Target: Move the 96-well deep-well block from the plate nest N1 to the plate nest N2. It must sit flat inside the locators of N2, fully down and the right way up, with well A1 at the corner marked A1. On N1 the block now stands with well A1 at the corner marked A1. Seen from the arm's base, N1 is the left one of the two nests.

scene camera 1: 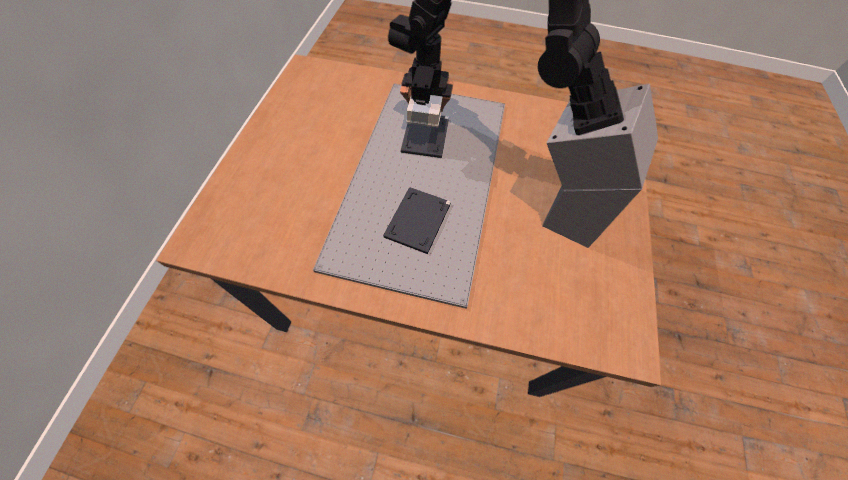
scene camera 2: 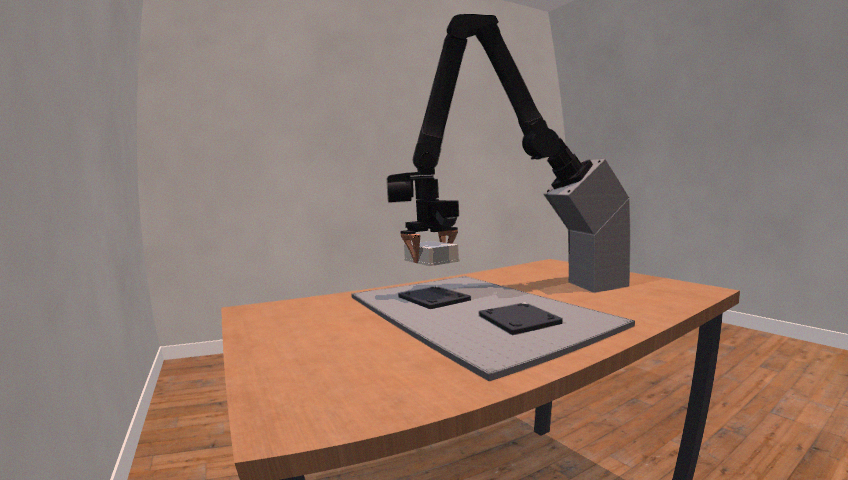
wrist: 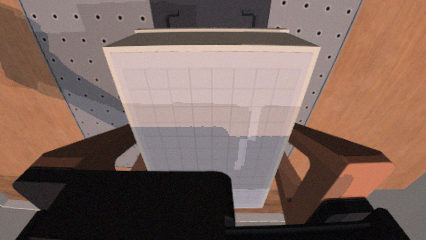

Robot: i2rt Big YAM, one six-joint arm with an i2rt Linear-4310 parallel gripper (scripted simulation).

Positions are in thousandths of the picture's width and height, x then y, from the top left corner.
Labels:
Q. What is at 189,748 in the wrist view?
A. My gripper.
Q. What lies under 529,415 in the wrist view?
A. A white 96-well deep-well block.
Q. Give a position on a white 96-well deep-well block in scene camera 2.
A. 509,528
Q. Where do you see a white 96-well deep-well block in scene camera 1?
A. At 506,241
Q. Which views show my gripper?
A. Scene camera 1, scene camera 2 and the wrist view: all of them.

